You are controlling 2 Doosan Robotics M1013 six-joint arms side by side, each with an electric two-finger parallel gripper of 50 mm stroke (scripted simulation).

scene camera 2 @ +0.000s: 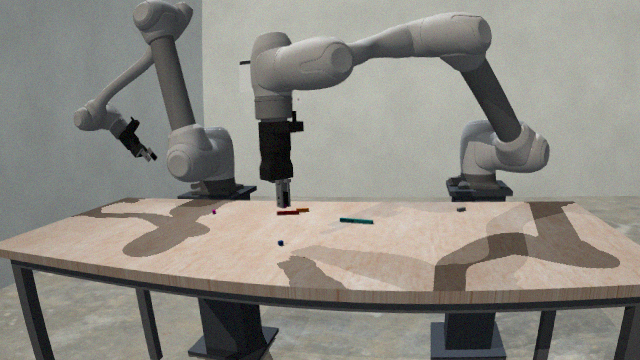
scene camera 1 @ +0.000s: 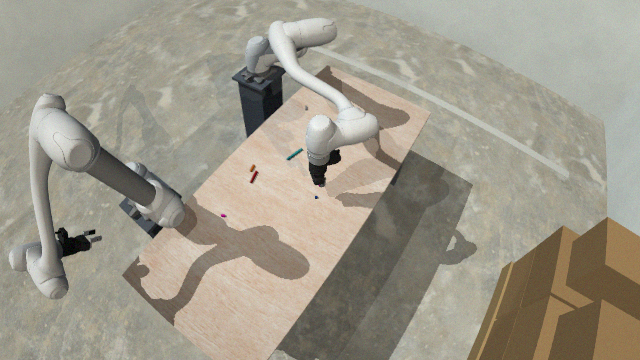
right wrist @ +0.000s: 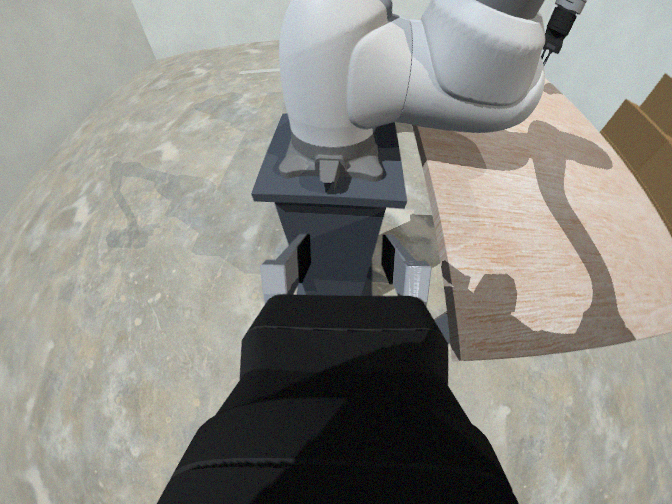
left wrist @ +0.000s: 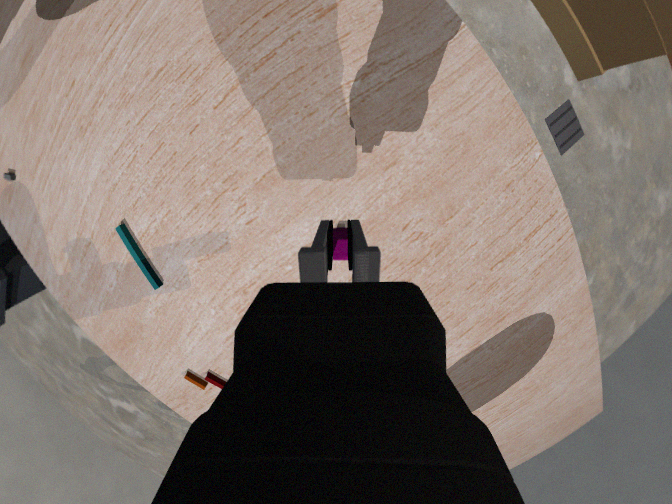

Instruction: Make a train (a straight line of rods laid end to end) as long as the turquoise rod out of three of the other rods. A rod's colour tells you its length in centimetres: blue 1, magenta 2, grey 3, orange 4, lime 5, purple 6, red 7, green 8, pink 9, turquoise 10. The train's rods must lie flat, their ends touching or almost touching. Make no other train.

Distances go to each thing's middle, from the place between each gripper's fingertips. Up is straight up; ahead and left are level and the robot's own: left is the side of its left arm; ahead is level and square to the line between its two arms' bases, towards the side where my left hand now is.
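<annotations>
Relative to my left hand (scene camera 2: 283, 206), the turquoise rod (left wrist: 122, 230) is 17 cm to the left, 23 cm behind and 11 cm below.
My right hand is 55 cm short of the rod, 92 cm to the right of it and 15 cm above it.
</annotations>
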